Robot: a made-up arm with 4 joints. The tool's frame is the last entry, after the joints.
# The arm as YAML. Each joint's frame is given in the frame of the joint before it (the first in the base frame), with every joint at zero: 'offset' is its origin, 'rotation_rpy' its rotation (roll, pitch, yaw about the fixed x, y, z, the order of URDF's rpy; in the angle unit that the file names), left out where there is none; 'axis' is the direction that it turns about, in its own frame. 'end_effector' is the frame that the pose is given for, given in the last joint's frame.
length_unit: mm
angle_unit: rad
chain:
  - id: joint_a
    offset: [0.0, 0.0, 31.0]
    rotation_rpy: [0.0, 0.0, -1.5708]
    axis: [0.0, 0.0, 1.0]
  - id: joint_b
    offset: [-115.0, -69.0, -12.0]
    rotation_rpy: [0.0, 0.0, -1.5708]
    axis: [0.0, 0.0, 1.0]
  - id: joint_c
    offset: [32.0, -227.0, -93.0]
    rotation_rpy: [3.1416, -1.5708, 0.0]
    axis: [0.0, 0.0, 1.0]
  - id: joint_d
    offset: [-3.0, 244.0, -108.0]
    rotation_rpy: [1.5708, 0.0, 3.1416]
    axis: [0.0, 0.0, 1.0]
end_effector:
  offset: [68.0, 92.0, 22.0]
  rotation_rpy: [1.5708, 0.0, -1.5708]
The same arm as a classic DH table. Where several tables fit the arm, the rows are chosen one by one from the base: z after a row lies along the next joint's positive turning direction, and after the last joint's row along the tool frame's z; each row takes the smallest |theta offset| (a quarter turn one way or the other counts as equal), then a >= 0, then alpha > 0; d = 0 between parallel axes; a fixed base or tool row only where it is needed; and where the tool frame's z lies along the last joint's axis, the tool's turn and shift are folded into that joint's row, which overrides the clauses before.
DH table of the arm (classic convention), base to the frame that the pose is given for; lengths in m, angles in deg. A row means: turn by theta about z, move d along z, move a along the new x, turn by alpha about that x. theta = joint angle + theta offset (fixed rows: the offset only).
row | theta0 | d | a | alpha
joint_a | -59.04 | 0 | -0.1341 | 0
joint_b | -30.96 | -0.074 | -0.227 | 90
joint_c | -90 | -0.076 | 0.003 | 90
joint_d | 90 | 0.266 | 0.092 | -90
tool (fixed) | 180 | -0.068 | 0 | 0

